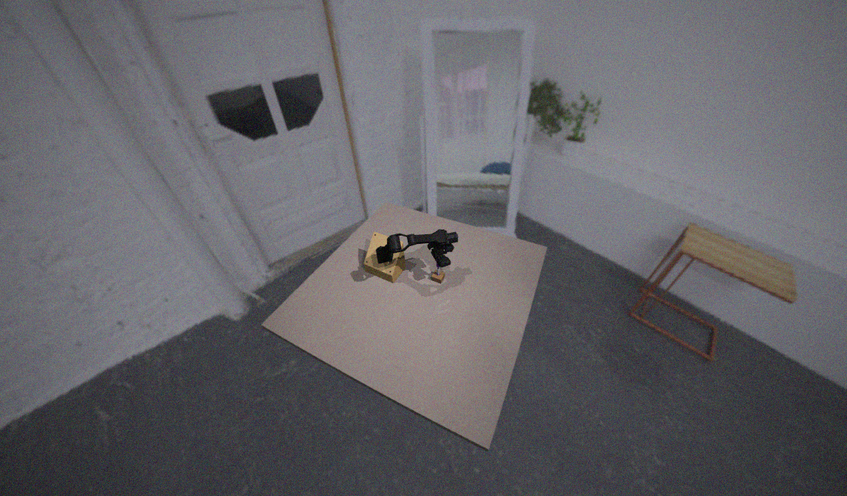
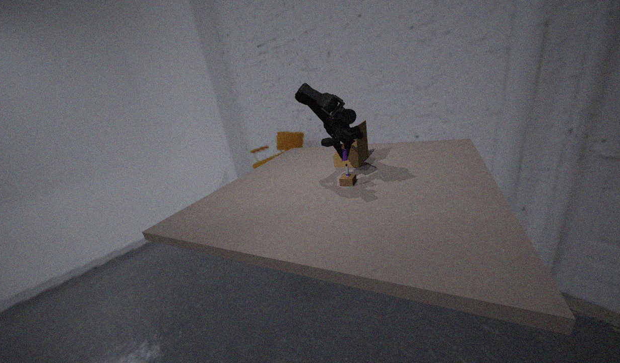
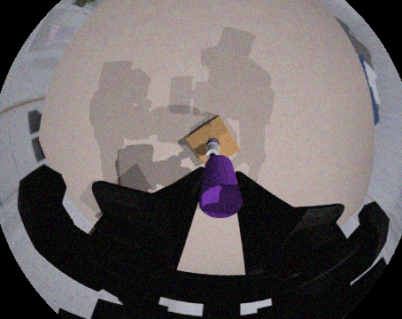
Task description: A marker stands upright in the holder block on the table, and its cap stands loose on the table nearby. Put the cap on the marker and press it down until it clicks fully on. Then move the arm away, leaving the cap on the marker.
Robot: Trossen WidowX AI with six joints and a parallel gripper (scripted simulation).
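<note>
My gripper tip is now 11 cm above the holder block. The rest, counted from my gripper tip: purple cap (1 cm above).
</note>
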